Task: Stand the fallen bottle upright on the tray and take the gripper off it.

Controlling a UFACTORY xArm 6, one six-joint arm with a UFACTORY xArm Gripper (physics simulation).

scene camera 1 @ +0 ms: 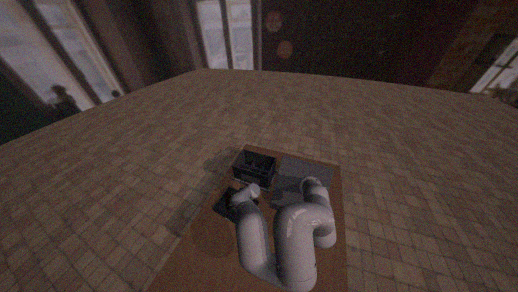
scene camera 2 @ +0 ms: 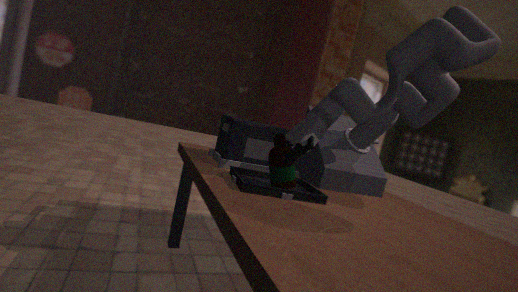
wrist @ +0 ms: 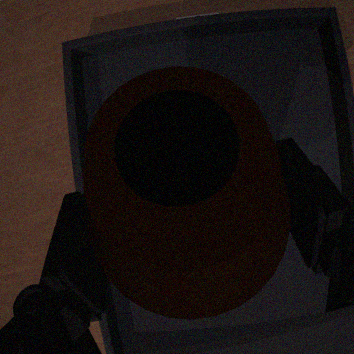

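Where they show: gripper, fingertip midpoint: (scene camera 2: 278, 160); arm's base, origin of the base link: (scene camera 2: 356, 141).
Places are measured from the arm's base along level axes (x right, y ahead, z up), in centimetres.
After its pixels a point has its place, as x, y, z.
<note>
The dark brown bottle (scene camera 2: 283, 174) {-21.1, 45.2, -13.7} (wrist: 190, 250) {-16.9, 45.5, -3.6} with a green band looks roughly upright, its base inside the rim of the black tray (scene camera 2: 314, 198) {-26.6, 37.0, -18.1} (wrist: 200, 26) {-13.4, 55.3, -17.2} (scene camera 1: 223, 208) {-19.6, 51.3, -18.9}. The tray wall hides the bottle's bottom edge, so I cannot tell if it rests flat. My gripper (scene camera 2: 296, 150) (wrist: 182, 192) {-17.3, 45.7, -10.5} is shut on the bottle, with one dark finger against each side of its body in the wrist view. It comes in at a slant from the arm's side. In scene camera 1 the arm's wrist hides the bottle and the fingers.
A black divided crate (scene camera 1: 254, 177) {2.3, 36.0, -7.0} (scene camera 2: 226, 140) {8.1, 53.0, -10.4} stands close behind the tray. The grey base block (scene camera 1: 305, 168) {7.5, 4.7, 6.9} (scene camera 2: 354, 181) {-11.2, 7.0, -14.7} stands beside the crate. The wooden table (scene camera 1: 210, 255) {-45.4, 46.2, -19.4} (scene camera 2: 400, 240) {-49.0, 28.5, -19.4} has its edge close past the tray and crate.
</note>
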